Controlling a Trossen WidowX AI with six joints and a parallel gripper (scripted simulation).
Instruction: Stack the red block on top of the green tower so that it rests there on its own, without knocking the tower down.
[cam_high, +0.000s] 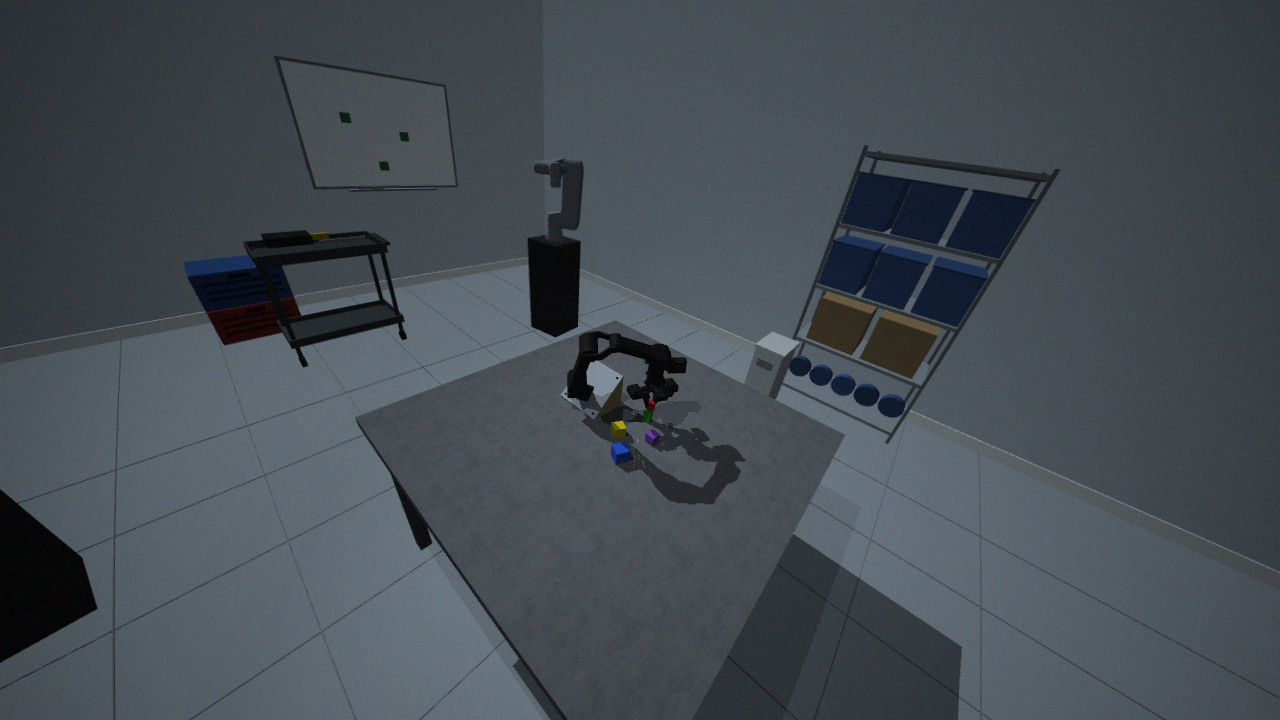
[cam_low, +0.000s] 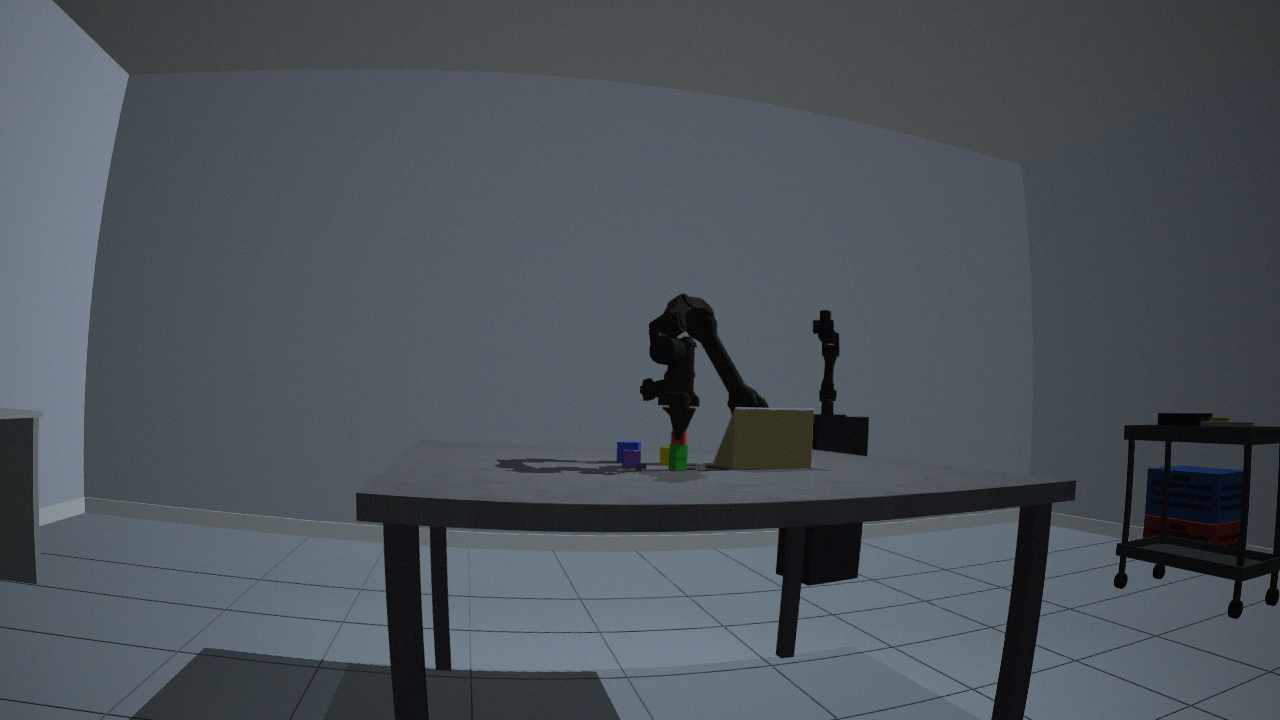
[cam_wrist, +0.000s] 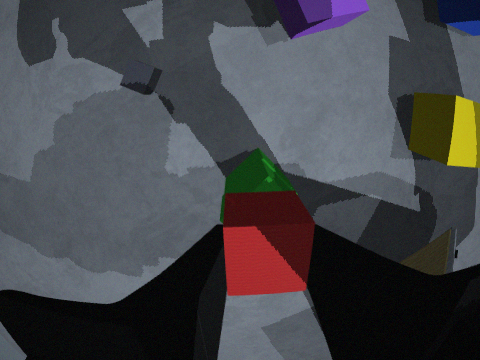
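Now: gripper tip 10 mm below the red block. From my gripper tip the other things lie so: purple block (90 mm to the right, 70 mm ahead, 50 mm below); then blue block (230 mm to the right, 40 mm below, 30 mm ahead); then yellow block (140 mm to the right, 50 mm below, 40 mm behind).
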